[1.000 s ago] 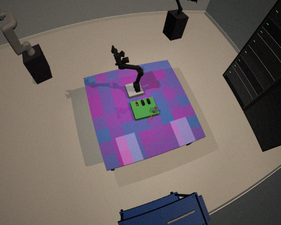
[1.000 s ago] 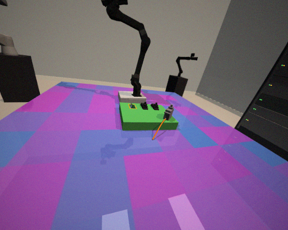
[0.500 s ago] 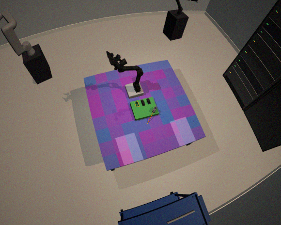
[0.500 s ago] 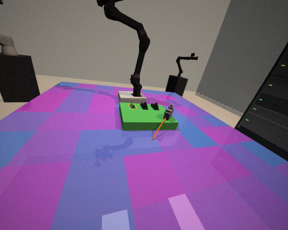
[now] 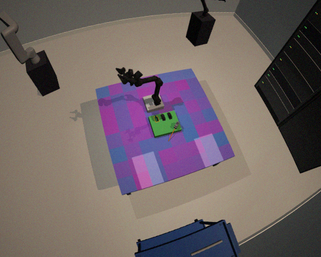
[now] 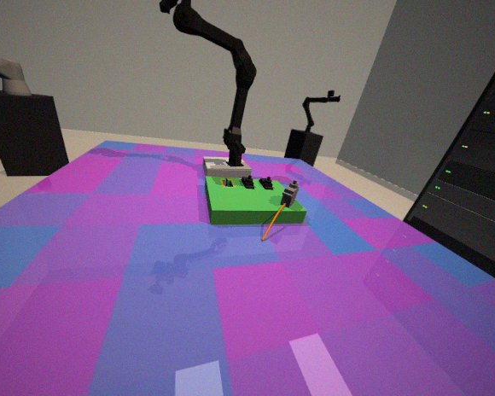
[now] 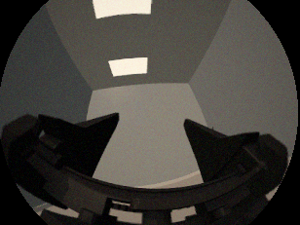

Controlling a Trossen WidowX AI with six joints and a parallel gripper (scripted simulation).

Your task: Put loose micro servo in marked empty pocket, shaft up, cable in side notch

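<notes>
Now: the green deck 38 cm ahead of my gripper tip, 35 cm to the left of it and 68 cm below it.
</notes>
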